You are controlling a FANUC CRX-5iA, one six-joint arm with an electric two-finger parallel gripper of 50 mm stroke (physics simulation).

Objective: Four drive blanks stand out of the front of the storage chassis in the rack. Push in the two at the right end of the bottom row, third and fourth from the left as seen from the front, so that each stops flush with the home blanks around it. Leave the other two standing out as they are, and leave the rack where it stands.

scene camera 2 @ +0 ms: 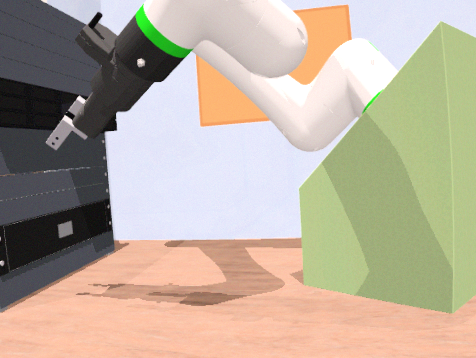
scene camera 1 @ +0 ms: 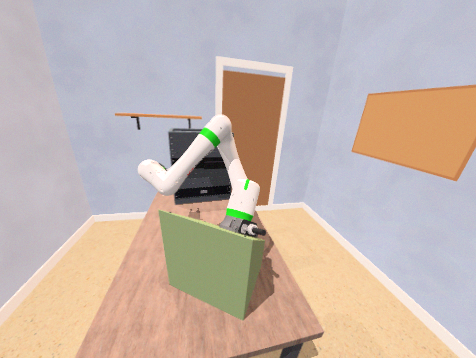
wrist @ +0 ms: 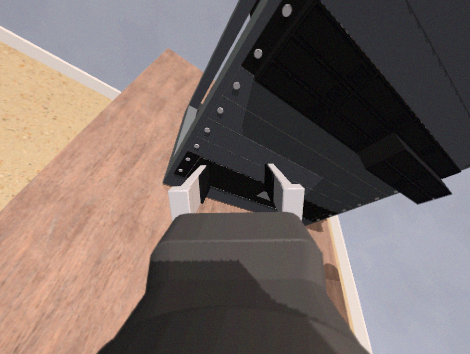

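Where they show: gripper, fingertip midpoint: (scene camera 2: 58,135) (wrist: 236,176); arm's base, origin of the base link: (scene camera 1: 234,231).
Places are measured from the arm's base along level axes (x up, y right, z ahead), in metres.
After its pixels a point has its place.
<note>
The rack (scene camera 1: 171,150) {x 0.213, y -0.099, z 0.805 m} (scene camera 2: 60,268) {x -0.240, y 0.099, z 0.760 m} (wrist: 172,176) {x -0.218, y -0.099, z 0.807 m} stands upright. Its black storage chassis (scene camera 2: 30,102) {x 0.114, y 0.014, z 0.763 m} (wrist: 325,75) {x 0.115, y -0.023, z 0.771 m} spans the front above grey panels. In the wrist view a dark block of drive blanks (wrist: 407,170) {x 0.103, y 0.180, z 0.686 m} stands out at the right end of the bottom row; I cannot tell the separate blanks in it. The other two standing blanks cannot be made out. My gripper (scene camera 2: 56,140) {x 0.034, y -0.116, z 0.667 m} (wrist: 236,176) {x 0.034, y -0.116, z 0.667 m} is open and empty, tilted toward the rack front, below the chassis and left of the block in the wrist view. The arm hides it in scene camera 1.
A green upright panel (scene camera 1: 210,265) {x -0.029, y -0.158, z -0.095 m} (scene camera 2: 380,200) {x -0.105, y -0.198, z 0.159 m} stands on the wooden table (scene camera 1: 135,295) {x -0.269, y -0.435, z 0.104 m} (scene camera 2: 200,330) {x -0.269, y -0.236, z 0.451 m} (wrist: 85,185) {x -0.269, y -0.256, z 0.790 m}, apart from the rack. The arm (scene camera 1: 187,162) {x 0.259, y -0.117, z 0.294 m} (scene camera 2: 240,35) {x 0.134, y -0.286, z 0.369 m} reaches over the table. A black plate with a light label (scene camera 2: 65,229) {x -0.159, y 0.133, z 0.749 m} is low on the rack front.
</note>
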